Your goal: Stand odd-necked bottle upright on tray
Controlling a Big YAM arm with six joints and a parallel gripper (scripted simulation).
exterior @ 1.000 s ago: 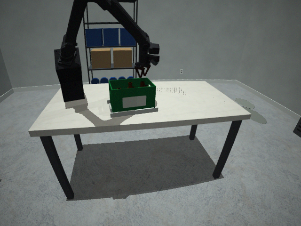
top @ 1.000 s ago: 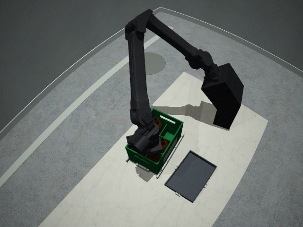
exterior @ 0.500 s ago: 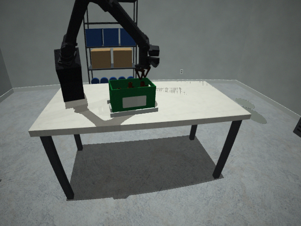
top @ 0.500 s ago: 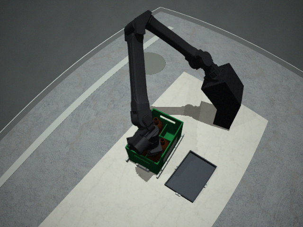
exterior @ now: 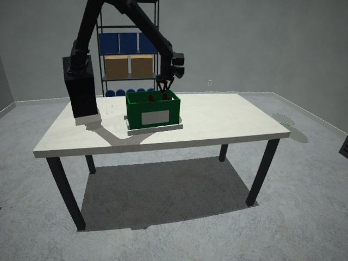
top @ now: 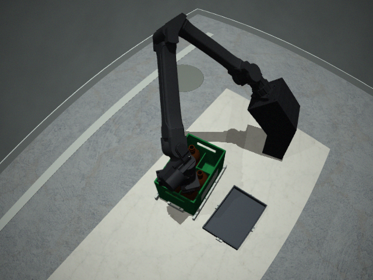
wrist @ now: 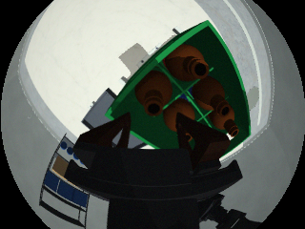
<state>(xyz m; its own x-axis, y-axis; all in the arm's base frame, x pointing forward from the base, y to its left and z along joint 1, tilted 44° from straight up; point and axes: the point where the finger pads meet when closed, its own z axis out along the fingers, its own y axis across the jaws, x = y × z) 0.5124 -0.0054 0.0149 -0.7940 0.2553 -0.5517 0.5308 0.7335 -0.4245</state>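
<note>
My gripper is now 110 mm above the crate, 80 mm past it and 60 mm to the left of it. Round my hand: tray: 210 mm to the left, 180 mm below, 80 mm behind.
</note>
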